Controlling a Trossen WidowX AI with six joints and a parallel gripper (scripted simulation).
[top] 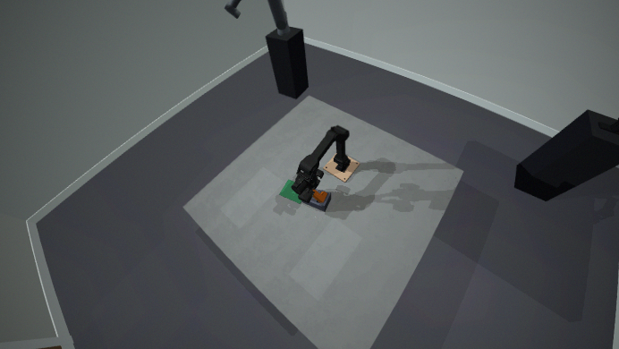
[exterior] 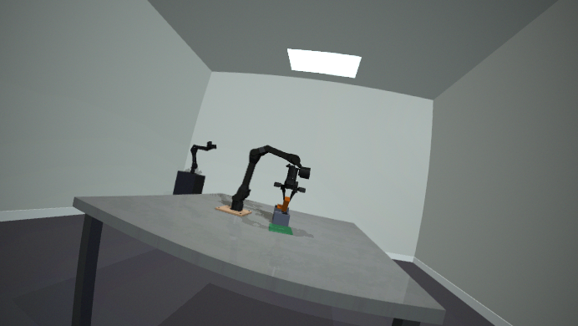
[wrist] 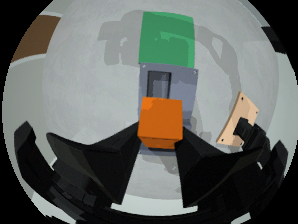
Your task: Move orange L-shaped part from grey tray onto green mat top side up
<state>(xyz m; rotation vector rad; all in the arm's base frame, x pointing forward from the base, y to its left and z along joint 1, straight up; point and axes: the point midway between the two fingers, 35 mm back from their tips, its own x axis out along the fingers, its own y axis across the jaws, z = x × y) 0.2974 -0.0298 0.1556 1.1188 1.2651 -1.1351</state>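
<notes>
My gripper tip is now 14 cm to the left of the green mat and 15 cm above it. From my gripper tip the other things lie so: orange L-shaped part 2 cm behind, 3 cm to the left, 3 cm below.
</notes>
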